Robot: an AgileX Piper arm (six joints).
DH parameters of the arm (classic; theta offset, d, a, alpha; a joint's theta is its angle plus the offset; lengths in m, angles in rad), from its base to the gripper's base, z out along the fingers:
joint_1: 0 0.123 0 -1.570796
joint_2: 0.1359 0 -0.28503 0
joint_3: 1.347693 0 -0.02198 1.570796
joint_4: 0 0.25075 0 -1.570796
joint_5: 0 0 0 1.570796
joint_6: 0 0.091 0 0
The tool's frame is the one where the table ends.
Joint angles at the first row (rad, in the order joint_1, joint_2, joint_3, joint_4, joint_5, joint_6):
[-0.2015 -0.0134 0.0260 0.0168 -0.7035 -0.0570]
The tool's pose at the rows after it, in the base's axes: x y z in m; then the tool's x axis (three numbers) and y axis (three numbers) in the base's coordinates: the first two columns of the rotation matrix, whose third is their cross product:
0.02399, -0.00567, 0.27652, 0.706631, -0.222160, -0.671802, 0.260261, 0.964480, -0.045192
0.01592, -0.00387, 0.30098, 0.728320, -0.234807, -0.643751, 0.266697, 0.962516, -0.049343
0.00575, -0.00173, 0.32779, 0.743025, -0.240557, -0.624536, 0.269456, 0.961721, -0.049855
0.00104, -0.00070, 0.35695, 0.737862, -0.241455, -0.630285, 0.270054, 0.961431, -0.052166
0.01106, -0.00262, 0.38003, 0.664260, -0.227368, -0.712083, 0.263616, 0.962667, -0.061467
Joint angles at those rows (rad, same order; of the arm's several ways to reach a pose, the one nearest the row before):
[-0.2016 -0.0149 -0.0179 0.0126 -0.7122 -0.0858]
[-0.2015 -0.0149 -0.1092 0.0109 -0.6577 -0.0930]
[-0.2015 -0.0105 -0.2157 0.0109 -0.5804 -0.0962]
[-0.2015 0.0380 -0.3340 0.0109 -0.5029 -0.0986]
[-0.2016 0.1266 -0.4463 0.0108 -0.3677 -0.1000]

